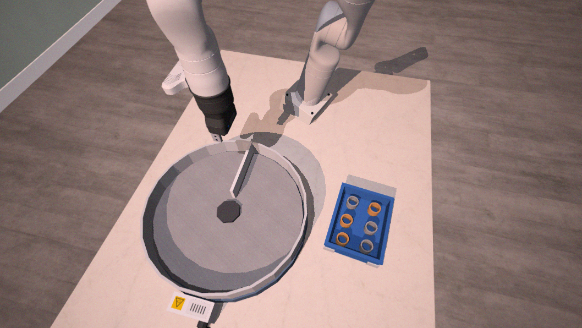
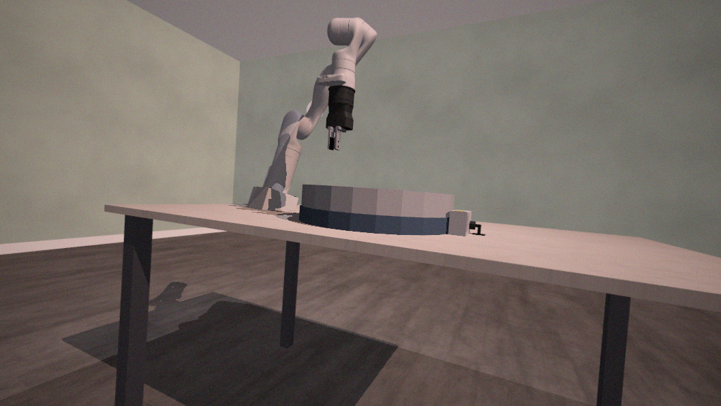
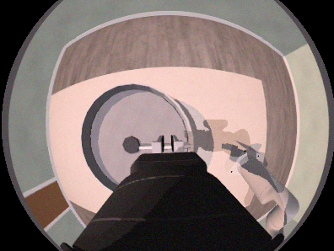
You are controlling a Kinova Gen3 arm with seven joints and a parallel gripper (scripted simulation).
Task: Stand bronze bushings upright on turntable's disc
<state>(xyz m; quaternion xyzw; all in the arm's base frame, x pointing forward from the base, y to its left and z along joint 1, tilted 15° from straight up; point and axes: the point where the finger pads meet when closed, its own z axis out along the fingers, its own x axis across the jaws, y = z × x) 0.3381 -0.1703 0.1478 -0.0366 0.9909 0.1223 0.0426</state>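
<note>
Now: hand 30 mm short of the blue crate, 390 mm to the right of it and 200 mm above it. Also, from my hand: grey turntable disc (130 mm ahead, 50 mm to the left, 170 mm below).
</note>
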